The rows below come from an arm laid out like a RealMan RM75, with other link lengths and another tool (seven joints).
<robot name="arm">
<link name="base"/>
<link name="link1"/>
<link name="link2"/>
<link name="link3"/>
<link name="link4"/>
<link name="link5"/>
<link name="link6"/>
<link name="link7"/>
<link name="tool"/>
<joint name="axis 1" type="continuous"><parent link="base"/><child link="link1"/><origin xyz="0 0 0.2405"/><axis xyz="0 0 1"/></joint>
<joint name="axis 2" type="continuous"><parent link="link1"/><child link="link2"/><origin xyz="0 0 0" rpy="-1.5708 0 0"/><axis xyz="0 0 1"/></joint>
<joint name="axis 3" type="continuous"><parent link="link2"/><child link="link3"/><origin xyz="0 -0.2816 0" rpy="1.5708 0 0"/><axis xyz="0 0 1"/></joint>
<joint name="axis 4" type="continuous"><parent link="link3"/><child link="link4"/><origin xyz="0 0 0" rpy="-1.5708 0 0"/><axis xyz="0 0 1"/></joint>
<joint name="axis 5" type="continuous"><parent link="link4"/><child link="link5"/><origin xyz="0 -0.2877 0" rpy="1.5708 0 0"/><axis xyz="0 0 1"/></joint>
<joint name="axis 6" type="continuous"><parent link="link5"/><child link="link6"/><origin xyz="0 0 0" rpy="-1.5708 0 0"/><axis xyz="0 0 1"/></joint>
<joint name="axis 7" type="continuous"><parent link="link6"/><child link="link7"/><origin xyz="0 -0.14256 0" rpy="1.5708 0 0"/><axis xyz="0 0 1"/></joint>
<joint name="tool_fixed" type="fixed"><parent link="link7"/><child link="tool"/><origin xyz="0.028 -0.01 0.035" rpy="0 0.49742 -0.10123"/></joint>
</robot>
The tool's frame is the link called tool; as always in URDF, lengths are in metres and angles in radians. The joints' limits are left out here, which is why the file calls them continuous.
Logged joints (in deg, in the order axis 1, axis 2, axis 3, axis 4, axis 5, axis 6, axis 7), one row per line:
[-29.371 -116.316 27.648 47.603 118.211 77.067 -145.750]
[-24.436 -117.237 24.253 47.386 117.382 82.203 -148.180]
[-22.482 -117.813 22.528 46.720 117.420 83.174 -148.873]
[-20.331 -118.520 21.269 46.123 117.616 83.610 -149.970]
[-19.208 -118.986 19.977 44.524 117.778 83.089 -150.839]
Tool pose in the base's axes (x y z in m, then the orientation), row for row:
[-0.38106 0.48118 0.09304 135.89 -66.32 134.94]
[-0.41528 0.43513 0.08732 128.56 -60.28 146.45]
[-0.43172 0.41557 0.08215 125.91 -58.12 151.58]
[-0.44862 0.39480 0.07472 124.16 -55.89 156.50]
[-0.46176 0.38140 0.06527 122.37 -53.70 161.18]
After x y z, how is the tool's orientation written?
As angles about the fixed x, y, z axes (roll, pitch, yaw), in degrees.
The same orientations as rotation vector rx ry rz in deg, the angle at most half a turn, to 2 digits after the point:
[-72.35 -94.78 -72.00]
[-65.13 -102.62 -73.60]
[-60.97 -105.40 -73.95]
[-56.26 -108.29 -73.64]
[-51.59 -110.77 -73.63]

